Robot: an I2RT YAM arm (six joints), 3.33 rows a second.
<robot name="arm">
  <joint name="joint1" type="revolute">
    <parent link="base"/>
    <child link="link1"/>
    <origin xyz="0 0 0.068"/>
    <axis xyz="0 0 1"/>
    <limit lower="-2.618" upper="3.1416"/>
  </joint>
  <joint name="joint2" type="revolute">
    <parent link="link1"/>
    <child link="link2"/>
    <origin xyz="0.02 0.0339 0.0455" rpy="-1.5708 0 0"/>
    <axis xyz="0 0 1"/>
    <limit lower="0" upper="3.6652"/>
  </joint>
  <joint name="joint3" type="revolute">
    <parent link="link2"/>
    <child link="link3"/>
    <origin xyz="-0.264 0 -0.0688" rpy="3.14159 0 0"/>
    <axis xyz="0 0 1"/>
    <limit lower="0" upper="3.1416"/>
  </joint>
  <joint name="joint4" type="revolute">
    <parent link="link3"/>
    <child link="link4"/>
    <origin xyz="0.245 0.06 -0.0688"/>
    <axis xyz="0 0 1"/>
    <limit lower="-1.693" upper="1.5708"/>
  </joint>
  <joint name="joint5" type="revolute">
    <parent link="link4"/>
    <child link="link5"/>
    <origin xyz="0.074 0.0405 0.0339" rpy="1.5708 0 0"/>
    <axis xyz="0 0 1"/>
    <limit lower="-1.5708" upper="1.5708"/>
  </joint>
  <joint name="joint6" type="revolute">
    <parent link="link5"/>
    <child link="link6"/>
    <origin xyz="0.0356 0 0.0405" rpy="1.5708 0 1.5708"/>
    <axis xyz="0 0 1"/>
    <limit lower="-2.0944" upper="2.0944"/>
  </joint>
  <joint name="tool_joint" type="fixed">
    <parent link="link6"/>
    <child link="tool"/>
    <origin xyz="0 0 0" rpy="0 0 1.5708"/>
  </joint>
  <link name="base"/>
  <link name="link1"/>
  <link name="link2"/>
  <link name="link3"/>
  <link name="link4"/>
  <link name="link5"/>
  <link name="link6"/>
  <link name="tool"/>
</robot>
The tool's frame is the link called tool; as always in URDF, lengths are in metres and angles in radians.
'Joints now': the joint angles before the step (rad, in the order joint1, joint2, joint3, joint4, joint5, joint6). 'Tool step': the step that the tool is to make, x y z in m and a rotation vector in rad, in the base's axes. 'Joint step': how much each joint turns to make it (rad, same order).
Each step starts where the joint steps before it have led.
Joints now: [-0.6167 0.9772 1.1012 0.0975 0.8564 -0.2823]
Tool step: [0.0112 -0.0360 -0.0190 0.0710 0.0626 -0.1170]
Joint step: [-0.0950 0.1100 0.0125 -0.0114 0.0246 0.0207]
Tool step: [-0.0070 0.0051 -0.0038 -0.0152 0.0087 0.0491]
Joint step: [-0.0093 -0.0424 -0.0425 0.0150 -0.0600 -0.0153]
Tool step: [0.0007 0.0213 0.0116 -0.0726 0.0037 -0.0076]
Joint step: [0.0856 -0.0405 -0.0195 0.1099 0.0803 -0.1161]
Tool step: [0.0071 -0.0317 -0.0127 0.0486 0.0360 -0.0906]
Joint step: [-0.0884 0.0955 0.0219 -0.0032 0.0055 0.0232]
